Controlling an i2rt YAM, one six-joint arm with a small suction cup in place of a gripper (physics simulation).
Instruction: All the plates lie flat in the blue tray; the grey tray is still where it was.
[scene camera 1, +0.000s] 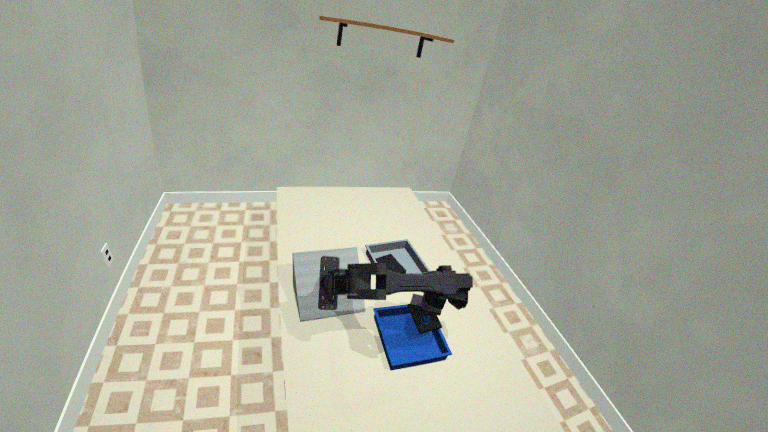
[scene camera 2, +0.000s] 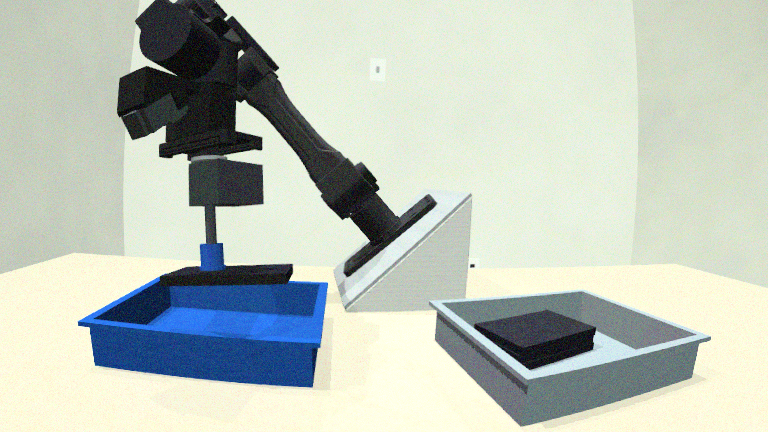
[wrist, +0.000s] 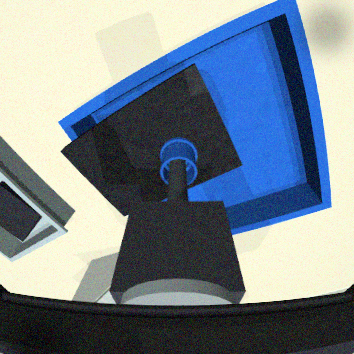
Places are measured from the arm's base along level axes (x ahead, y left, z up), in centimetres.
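Pixels of known places: end effector, tool point: (scene camera 1: 424, 322) (scene camera 2: 214, 279) (wrist: 177, 147); arm's base, origin of the base link: (scene camera 1: 328, 282) (scene camera 2: 390, 237).
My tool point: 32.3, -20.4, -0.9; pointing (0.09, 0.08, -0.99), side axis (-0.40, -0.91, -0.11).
Observation:
For each thing: its middle in the pictures, then the offset to it from my tool point, as dx, dy, dz.
- black square plate, body centre: (wrist: 151, 154) (scene camera 2: 230, 274) (scene camera 1: 424, 316) +0.5, +2.1, +0.8
- blue tray, body centre: (wrist: 204, 155) (scene camera 2: 222, 320) (scene camera 1: 410, 334) -4.3, -0.9, -6.1
- grey tray, body centre: (scene camera 2: 561, 340) (scene camera 1: 396, 262) +0.7, +37.9, -6.1
My suction cup (scene camera 1: 425, 319) (scene camera 2: 211, 256) (wrist: 178, 162) is on the top face of a black square plate (scene camera 1: 431, 326) (scene camera 2: 252, 275) (wrist: 150, 110), which hangs from it roughly level. The plate is over the back part of the blue tray (scene camera 1: 408, 351) (scene camera 2: 204, 357) (wrist: 265, 125), about rim height or a little above in scene camera 2; in the wrist view a corner of it reaches past the rim. A stack of black plates (scene camera 1: 390, 262) (scene camera 2: 537, 328) (wrist: 19, 210) lies in the grey tray (scene camera 2: 617, 377) (wrist: 50, 200); I cannot count its plates.
The arm's base stands on a grey wedge (scene camera 1: 308, 268) (scene camera 2: 418, 274) behind and between the trays. The arm (scene camera 1: 413, 281) (scene camera 2: 295, 128) leans out from it and hides part of the grey tray in scene camera 1. A brown shelf (scene camera 1: 386, 29) is on the wall.

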